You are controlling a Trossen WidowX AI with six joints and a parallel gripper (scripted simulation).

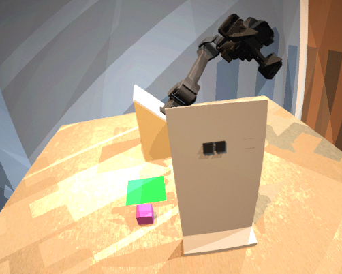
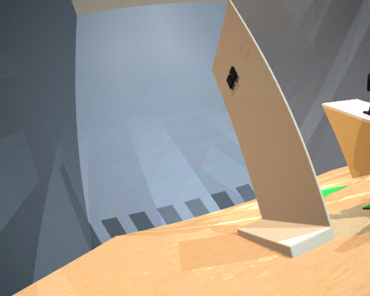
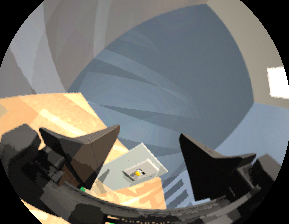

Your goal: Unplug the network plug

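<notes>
Right now my gripper tip is 150 mm to the left of the network plug, 150 mm above it and 110 mm short of it. From my gripper tip the other things lie so: upright white panel (250 mm below, 160 mm to the right, 130 mm ahead); then green marked square (400 mm below, 330 mm to the right, 90 mm behind).
</notes>
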